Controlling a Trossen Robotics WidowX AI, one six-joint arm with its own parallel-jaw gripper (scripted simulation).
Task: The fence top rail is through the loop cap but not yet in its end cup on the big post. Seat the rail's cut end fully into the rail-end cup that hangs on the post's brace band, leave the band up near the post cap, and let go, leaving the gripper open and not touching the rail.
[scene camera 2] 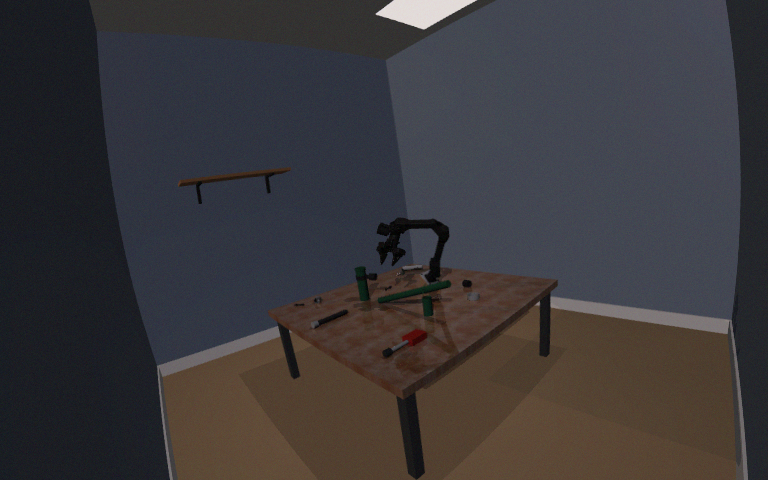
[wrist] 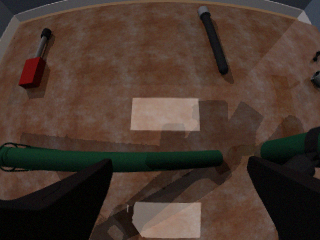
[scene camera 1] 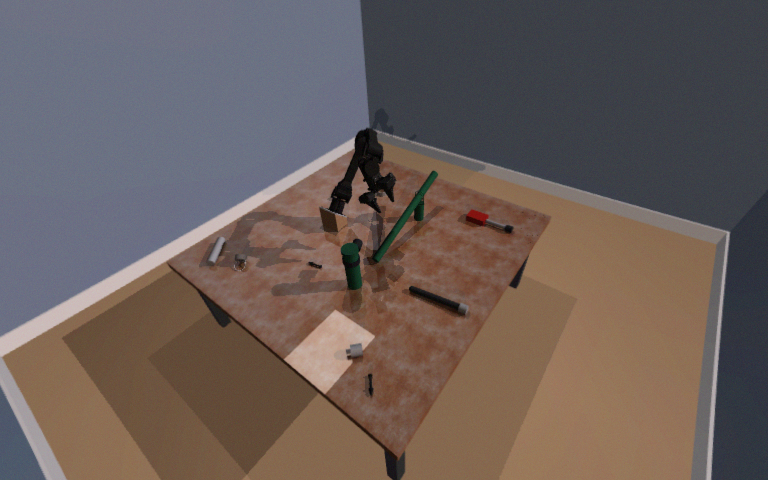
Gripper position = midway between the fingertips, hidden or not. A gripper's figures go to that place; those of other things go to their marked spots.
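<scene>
Gripper (wrist: 181,165), 0.10 m from the lens. Red-handled tool (wrist: 33,69), 0.55 m from the lens.
</scene>
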